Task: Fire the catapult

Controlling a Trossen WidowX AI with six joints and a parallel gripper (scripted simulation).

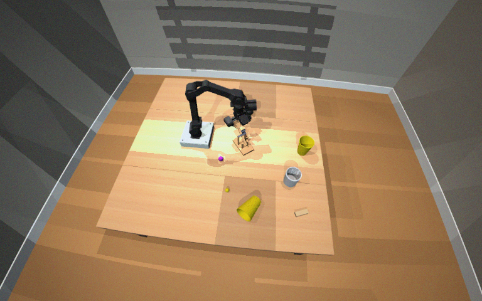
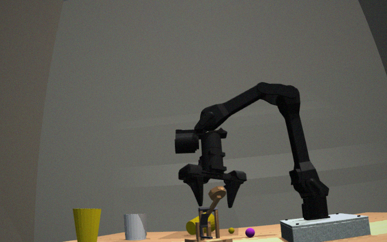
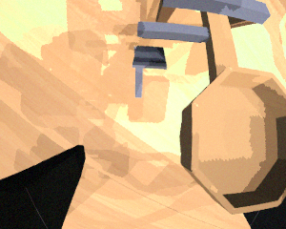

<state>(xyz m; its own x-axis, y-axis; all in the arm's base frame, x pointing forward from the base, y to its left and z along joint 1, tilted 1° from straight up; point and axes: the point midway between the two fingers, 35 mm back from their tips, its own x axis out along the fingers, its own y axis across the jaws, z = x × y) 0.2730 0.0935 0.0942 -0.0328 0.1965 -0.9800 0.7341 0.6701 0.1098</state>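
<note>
Right now my gripper tip is 6 cm to the left of the wooden catapult, 3 cm short of it and 3 cm above it. From my gripper tip the other things lie so: purple ball (24 cm to the right, 9 cm below, 7 cm behind); then yellow ball (43 cm to the right, 10 cm below, 1 cm ahead); then thin stick (38 cm to the left, 11 cm below, 2 cm behind).
</note>
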